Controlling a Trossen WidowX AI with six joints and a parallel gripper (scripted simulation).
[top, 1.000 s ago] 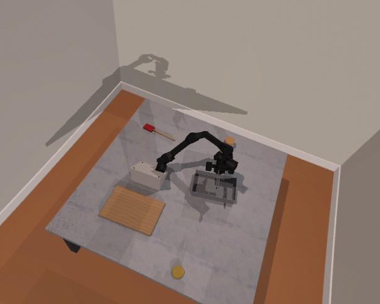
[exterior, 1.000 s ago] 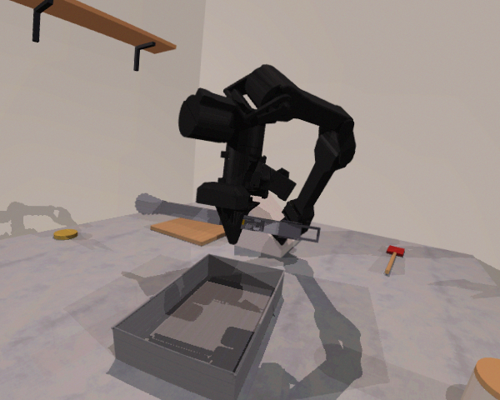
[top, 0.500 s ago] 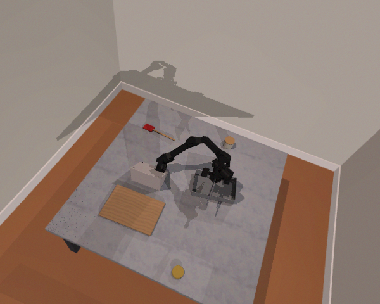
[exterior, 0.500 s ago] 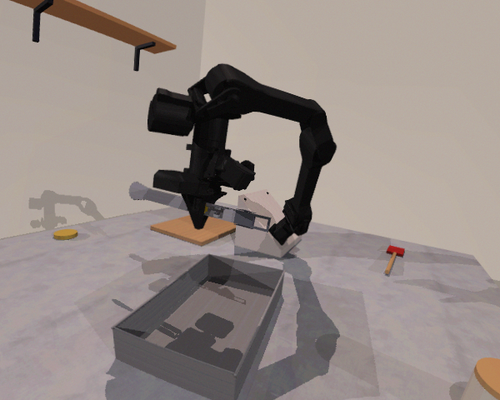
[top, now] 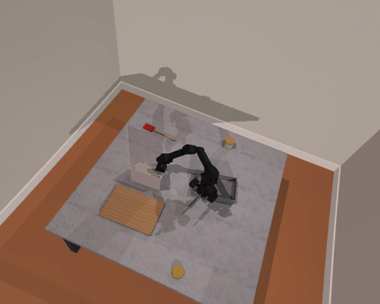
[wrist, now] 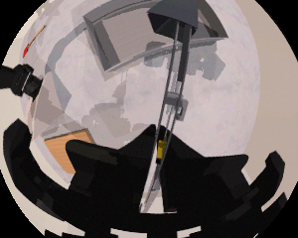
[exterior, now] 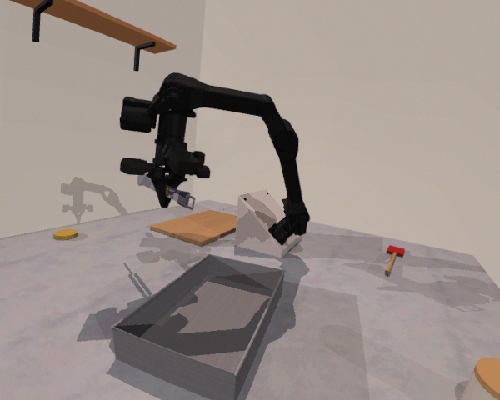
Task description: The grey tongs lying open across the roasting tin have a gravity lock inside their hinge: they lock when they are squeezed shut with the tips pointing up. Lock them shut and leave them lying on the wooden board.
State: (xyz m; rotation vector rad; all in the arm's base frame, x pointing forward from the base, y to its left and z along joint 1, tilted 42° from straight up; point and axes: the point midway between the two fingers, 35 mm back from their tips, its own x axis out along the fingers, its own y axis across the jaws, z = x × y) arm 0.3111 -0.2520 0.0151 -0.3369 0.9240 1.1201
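Right now the wooden board is 410 mm behind my gripper tip, 130 mm to the right of it and 160 mm below it. The rest, counted from my gripper tip: yellow disc 30 mm behind, 430 mm to the right, 160 mm below; cork-lidded jar 120 mm ahead, 610 mm to the left, 140 mm below; roasting tin 80 mm ahead, 180 mm to the left, 140 mm below.
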